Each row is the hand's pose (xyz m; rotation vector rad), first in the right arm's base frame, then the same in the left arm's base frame.
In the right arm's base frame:
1: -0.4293 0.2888 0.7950 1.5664 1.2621 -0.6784
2: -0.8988 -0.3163 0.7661 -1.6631 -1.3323 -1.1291
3: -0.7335 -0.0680 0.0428 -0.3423 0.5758 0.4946
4: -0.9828 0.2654 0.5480 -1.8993 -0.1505 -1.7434
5: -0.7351 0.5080 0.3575 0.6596 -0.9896 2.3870
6: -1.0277 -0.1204 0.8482 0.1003 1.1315 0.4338
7: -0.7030 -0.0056 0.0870 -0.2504 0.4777 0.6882
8: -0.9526 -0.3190 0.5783 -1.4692 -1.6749 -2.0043
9: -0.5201 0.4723 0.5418 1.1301 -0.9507 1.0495
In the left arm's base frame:
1: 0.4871 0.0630 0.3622 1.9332 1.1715 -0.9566
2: -0.1706 -0.3297 0.3372 -1.8740 -0.8436 -1.2518
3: -0.0110 -0.0253 -0.3657 -0.0442 0.7204 0.2137
4: -0.0615 0.2751 0.2137 -2.0184 0.4018 -1.7666
5: 0.2338 0.4491 0.0161 0.6414 -1.1359 1.9318
6: -0.2089 -0.1200 0.4649 0.4775 1.1932 0.1932
7: 0.0450 0.0138 -0.3198 0.0405 0.5888 0.3874
8: -0.2430 -0.2796 0.1627 -1.9172 -1.2277 -2.0756
9: 0.4408 0.3093 0.1543 1.0972 -1.0857 0.5963

